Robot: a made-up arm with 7 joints.
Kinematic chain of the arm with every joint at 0, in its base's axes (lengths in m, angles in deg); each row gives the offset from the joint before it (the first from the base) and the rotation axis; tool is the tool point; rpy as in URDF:
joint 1: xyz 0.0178 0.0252 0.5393 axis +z
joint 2: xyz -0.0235 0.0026 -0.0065 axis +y
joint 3: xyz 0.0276 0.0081 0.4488 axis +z
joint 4: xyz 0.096 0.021 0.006 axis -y
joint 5: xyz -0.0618 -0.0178 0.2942 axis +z
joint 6: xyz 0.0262 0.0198 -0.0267 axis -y
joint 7: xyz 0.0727 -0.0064 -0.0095 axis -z
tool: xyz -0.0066 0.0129 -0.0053 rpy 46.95 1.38 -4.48
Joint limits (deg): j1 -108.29..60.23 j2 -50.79..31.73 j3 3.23..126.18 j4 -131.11..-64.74 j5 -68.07..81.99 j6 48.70..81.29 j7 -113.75..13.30
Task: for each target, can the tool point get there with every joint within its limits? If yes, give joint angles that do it. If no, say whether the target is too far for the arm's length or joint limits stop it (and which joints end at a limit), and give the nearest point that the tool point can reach.
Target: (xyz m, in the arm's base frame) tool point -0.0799 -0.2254 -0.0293
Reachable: no: joint limits stop it (at a limit: joint 1, joint 2, joint 3, joint 4, joint 7) | nearest point -0.0901 -0.3745 0.5390 | short by 0.588 m
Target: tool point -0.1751 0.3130 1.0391
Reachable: yes | joints 31.46 -30.95 47.03 -97.69 41.79 63.10 -89.54
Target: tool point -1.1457 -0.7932 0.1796
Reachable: no: too far | nearest point -0.5599 -0.3633 0.6659 | short by 0.874 m
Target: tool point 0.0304 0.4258 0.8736
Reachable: yes | joints 4.82 8.74 87.16 -109.51 15.80 57.41 -86.96
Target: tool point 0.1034 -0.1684 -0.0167
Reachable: no: joint limits stop it (at a limit: joint 2, joint 3, joint 4, joint 7) | nearest point 0.1828 -0.3481 0.5406 | short by 0.591 m
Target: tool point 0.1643 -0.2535 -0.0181
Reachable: no: joint limits stop it (at a limit: joint 2, joint 3, joint 4, joint 7) | nearest point 0.2124 -0.3451 0.5379 | short by 0.566 m
